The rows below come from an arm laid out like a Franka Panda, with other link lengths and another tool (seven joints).
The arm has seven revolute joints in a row. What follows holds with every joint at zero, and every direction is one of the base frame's.
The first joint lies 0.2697 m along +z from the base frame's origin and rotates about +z.
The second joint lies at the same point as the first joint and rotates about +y.
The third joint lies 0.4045 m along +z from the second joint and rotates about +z.
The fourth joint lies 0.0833 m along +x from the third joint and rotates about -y.
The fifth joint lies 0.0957 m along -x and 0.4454 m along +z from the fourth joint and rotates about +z.
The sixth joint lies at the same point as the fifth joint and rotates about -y.
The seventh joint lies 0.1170 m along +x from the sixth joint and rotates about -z.
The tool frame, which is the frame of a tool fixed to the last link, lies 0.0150 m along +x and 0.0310 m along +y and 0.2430 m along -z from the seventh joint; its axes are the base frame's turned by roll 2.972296, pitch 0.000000 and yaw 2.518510 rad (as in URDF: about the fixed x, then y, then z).
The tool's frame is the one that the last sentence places.
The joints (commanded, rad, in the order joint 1, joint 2, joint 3, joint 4, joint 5, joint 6, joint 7), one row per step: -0.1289 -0.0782 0.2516 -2.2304 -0.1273 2.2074 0.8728; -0.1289 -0.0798 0.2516 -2.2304 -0.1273 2.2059 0.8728; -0.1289 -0.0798 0.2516 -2.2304 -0.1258 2.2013 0.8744; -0.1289 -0.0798 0.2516 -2.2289 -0.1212 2.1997 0.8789; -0.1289 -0.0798 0.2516 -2.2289 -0.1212 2.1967 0.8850; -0.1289 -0.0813 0.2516 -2.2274 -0.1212 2.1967 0.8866; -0.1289 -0.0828 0.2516 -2.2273 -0.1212 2.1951 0.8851; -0.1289 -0.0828 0.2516 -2.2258 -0.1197 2.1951 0.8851; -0.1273 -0.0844 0.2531 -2.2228 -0.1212 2.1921 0.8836; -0.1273 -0.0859 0.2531 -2.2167 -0.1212 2.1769 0.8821; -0.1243 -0.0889 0.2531 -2.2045 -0.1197 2.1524 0.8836; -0.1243 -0.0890 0.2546 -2.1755 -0.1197 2.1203 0.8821; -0.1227 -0.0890 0.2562 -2.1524 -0.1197 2.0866 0.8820; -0.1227 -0.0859 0.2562 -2.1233 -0.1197 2.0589 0.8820
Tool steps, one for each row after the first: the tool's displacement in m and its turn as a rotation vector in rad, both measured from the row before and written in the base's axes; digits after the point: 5 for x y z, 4 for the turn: -0.00036 -0.00010 0.00075 -0.0005 -0.0001 -0.0002; -0.00105 -0.00019 -0.00074 0.0005 0.0044 -0.0030; 0.00022 0.00034 0.00062 0.0040 0.0000 -0.0072; -0.00060 -0.00038 -0.00045 -0.0002 0.0023 -0.0064; 0.00060 0.00004 0.00182 0.0001 -0.0032 -0.0016; -0.00036 -0.00005 0.00073 -0.0006 0.0001 0.0013; 0.00057 0.00025 0.00087 0.0014 -0.0014 -0.0008; 0.00024 0.00184 0.00226 -0.0019 -0.0016 0.0051; -0.00114 -0.00055 0.00209 -0.0024 0.0074 -0.0003; -0.00121 0.00122 0.00517 -0.0021 0.0088 -0.0020; 0.00339 0.00073 0.01215 -0.0025 0.0026 -0.0004; 0.00042 0.00129 0.00846 -0.0034 0.0100 -0.0005; 0.00409 -0.00003 0.01112 -0.0009 0.0012 -0.0029
